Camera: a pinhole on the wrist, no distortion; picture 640 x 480 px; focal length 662.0 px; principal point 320.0 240.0 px. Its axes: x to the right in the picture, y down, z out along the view. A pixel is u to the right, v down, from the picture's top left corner.
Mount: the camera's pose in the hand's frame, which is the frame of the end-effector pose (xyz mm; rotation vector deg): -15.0 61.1 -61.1 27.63 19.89 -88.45
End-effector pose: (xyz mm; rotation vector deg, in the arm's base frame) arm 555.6 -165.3 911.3 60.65 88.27 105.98
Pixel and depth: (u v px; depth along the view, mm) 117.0 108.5 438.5
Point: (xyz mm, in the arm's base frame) 939.6 -50.0 858.8
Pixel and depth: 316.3 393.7 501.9
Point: 815.3 143.5 759.3
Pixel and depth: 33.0 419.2 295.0
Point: 751.0 11.2 954.7
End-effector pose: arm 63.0 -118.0 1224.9 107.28 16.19 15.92
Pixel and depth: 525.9 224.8 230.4
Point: 52.4 -185.0 1081.3
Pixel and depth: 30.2 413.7 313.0
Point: 194.0 -364.3 1157.7
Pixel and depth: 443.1 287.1 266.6
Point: 86.6 -217.5 1068.8
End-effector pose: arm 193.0 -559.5 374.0 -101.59 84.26 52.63
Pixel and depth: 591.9 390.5 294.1
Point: 372.3 -429.8 285.8
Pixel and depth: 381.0 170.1 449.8
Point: 343.8 -223.6 303.7
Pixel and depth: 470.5 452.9 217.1
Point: 277.8 -475.5 290.0
